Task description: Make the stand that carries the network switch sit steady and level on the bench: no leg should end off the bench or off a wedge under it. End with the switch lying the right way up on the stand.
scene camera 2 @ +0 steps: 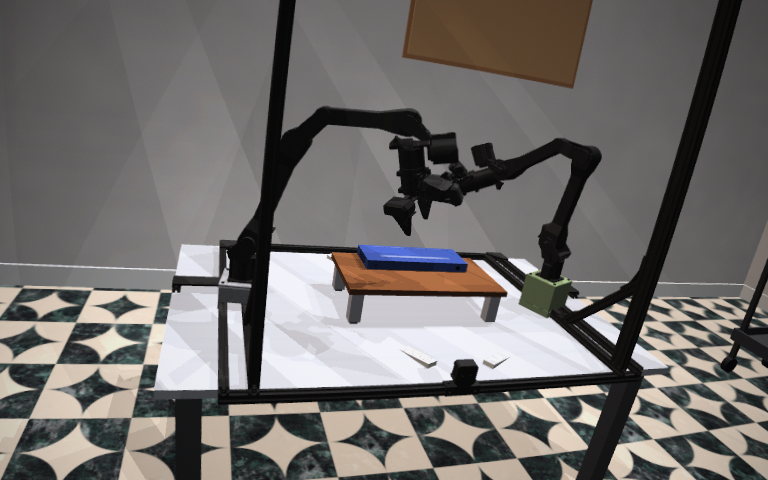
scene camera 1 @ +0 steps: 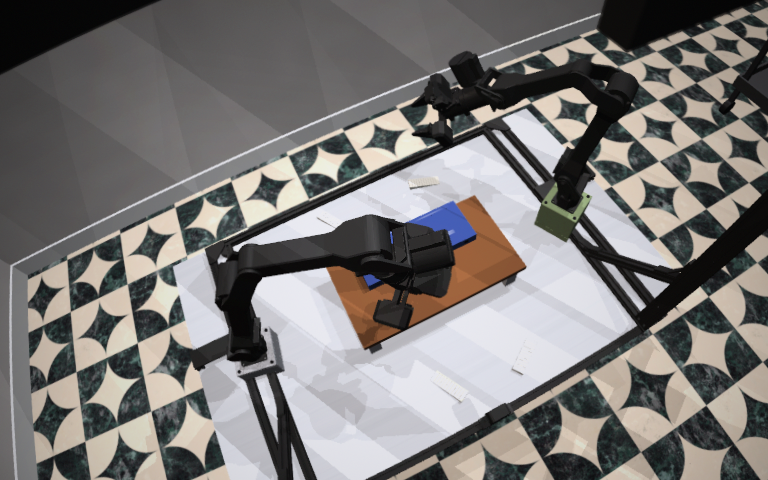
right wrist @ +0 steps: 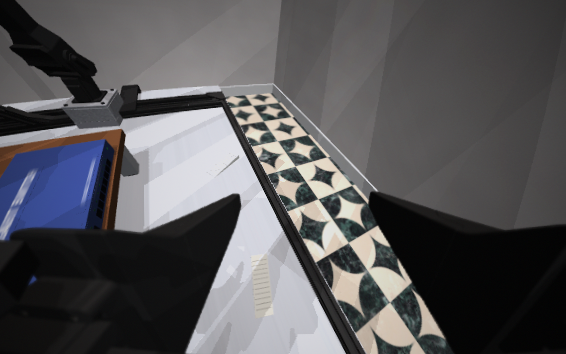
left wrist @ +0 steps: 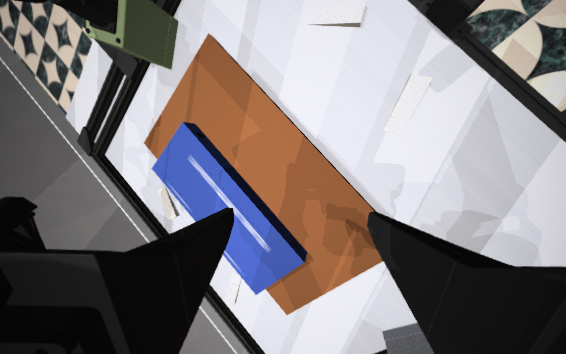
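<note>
The brown stand is on the bench, grey legs below; I cannot tell whether every foot touches. The blue switch lies flat along its back part. Pale ribbed wedges lie loose: two at the front and two behind the stand. My left gripper is open, above the stand. My right gripper is open, raised near the bench's back edge.
A black frame borders the work area. A small black camera sits on its front bar. The right arm's green base block stands right of the stand. In scene camera 2 the two grippers overlap.
</note>
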